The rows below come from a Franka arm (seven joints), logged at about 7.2 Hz.
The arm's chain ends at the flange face. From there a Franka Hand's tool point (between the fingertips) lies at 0.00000 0.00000 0.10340 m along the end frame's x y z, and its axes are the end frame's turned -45 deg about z.
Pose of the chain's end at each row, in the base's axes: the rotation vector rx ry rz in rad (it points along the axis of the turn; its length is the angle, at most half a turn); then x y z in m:
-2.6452, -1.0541, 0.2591, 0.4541, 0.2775, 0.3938
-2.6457, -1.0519, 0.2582, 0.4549, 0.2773, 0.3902
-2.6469, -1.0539, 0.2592, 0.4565, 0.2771, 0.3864
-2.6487, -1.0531, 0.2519, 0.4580, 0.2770, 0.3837
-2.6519, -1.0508, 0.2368, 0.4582, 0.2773, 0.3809
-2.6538, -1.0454, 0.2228, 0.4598, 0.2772, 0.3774
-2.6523, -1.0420, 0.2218, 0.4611, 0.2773, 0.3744
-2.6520, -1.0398, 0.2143, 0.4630, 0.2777, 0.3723
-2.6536, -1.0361, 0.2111, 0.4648, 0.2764, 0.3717
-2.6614, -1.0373, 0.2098, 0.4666, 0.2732, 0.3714
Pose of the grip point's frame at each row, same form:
-2.0138, -1.9601, 0.0828, 0.4265, 0.2974, 0.2962
-2.0152, -1.9585, 0.0818, 0.4273, 0.2973, 0.2926
-2.0153, -1.9605, 0.0836, 0.4289, 0.2968, 0.2887
-2.0183, -1.9615, 0.0774, 0.4310, 0.2969, 0.2859
-2.0243, -1.9627, 0.0641, 0.4322, 0.2975, 0.2829
-2.0302, -1.9606, 0.0507, 0.4347, 0.2980, 0.2793
-2.0304, -1.9572, 0.0484, 0.4360, 0.2984, 0.2763
-2.0321, -1.9562, 0.0408, 0.4383, 0.2992, 0.2742
-2.0355, -1.9539, 0.0378, 0.4403, 0.2980, 0.2736
-2.0420, -1.9578, 0.0404, 0.4425, 0.2941, 0.2730

